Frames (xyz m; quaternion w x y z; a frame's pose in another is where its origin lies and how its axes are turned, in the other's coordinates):
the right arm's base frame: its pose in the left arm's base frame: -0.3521 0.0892 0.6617 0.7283 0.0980 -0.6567 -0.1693
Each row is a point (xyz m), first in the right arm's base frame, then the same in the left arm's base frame.
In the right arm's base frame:
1: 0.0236 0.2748 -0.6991
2: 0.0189 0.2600 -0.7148
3: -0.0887 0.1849 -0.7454
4: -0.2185 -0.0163 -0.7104
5: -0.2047 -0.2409 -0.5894
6: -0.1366 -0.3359 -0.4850
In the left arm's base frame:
1: 0.3742 0.2784 0.7012
2: 0.3876 0.2653 0.6896
3: 0.4004 0.2339 0.5592
4: 0.3316 0.0996 0.3700
5: 0.1865 -0.1034 0.3150
6: 0.0774 -0.2083 0.3556

